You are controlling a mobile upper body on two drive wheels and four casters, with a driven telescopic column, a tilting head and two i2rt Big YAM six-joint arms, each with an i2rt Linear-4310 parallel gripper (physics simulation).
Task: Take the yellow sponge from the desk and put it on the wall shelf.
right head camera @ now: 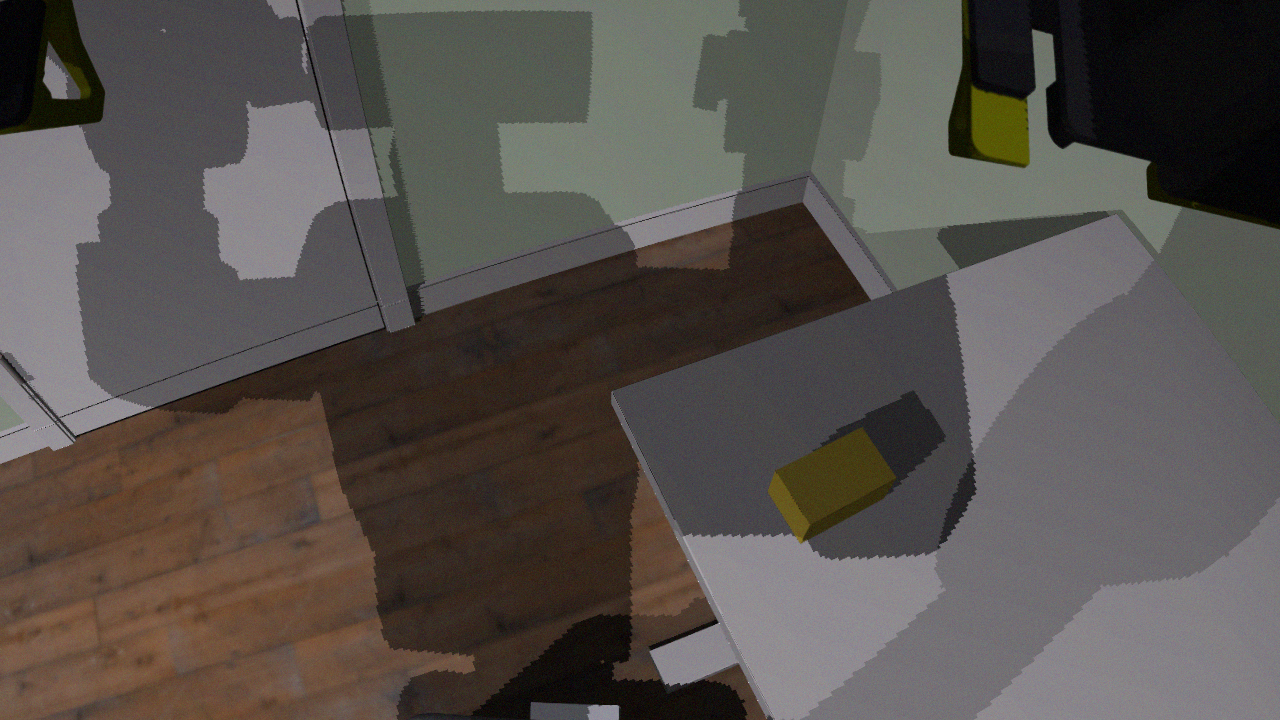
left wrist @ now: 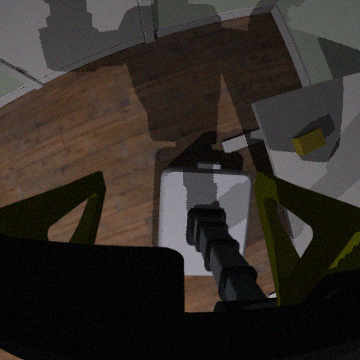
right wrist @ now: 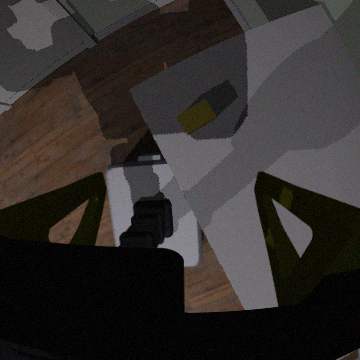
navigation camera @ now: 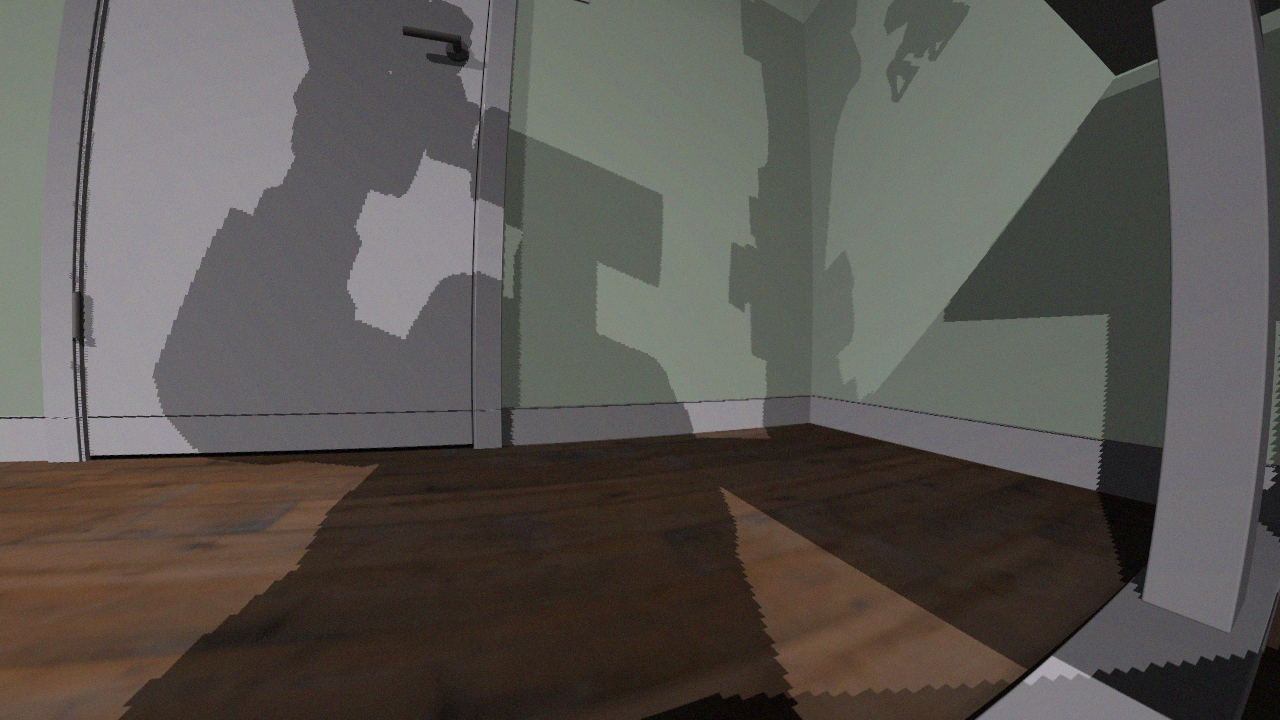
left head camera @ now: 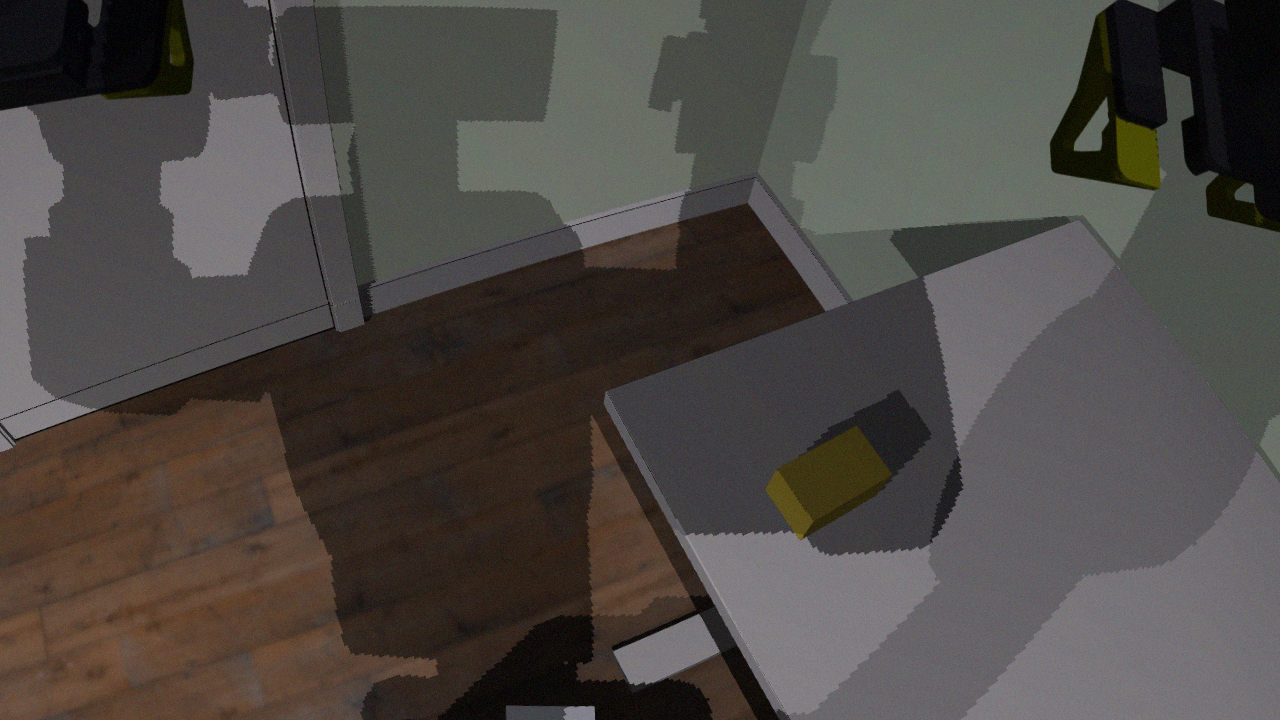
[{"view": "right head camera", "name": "my left gripper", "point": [16,124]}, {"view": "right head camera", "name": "my right gripper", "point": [1056,161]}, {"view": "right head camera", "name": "yellow sponge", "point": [816,492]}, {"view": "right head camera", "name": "grey desk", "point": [1078,518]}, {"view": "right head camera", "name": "white door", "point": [226,216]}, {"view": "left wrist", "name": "my left gripper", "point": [179,179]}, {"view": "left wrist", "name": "grey desk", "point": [280,117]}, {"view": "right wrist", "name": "my right gripper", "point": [179,179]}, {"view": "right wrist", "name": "yellow sponge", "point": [200,113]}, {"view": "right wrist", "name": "grey desk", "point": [278,89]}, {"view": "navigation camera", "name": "grey desk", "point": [1189,629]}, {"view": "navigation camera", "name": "white door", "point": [262,235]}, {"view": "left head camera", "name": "my left gripper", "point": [82,94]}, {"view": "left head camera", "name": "my right gripper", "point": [1135,180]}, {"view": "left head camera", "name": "yellow sponge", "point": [811,491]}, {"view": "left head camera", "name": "grey desk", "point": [1074,517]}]
